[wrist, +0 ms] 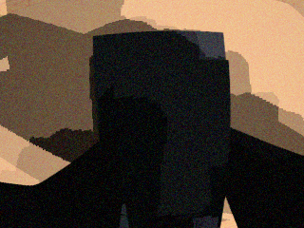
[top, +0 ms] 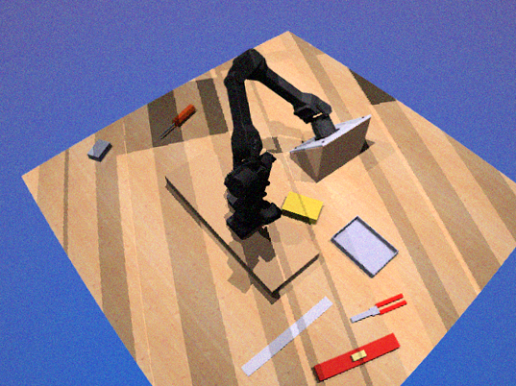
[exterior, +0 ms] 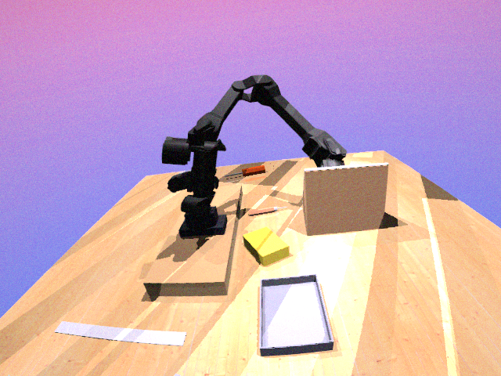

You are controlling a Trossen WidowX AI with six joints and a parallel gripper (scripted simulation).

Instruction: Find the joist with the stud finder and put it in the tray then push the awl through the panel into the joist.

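Right now the grey tray is 29 cm to the left of my gripper tip, 20 cm behind it and 5 cm below it. Also, from my gripper tip: stud finder (2 cm behind, 2 cm above); yellow block (17 cm behind, 7 cm to the left, 5 cm below); awl (20 cm behind, 13 cm to the right, 6 cm below).
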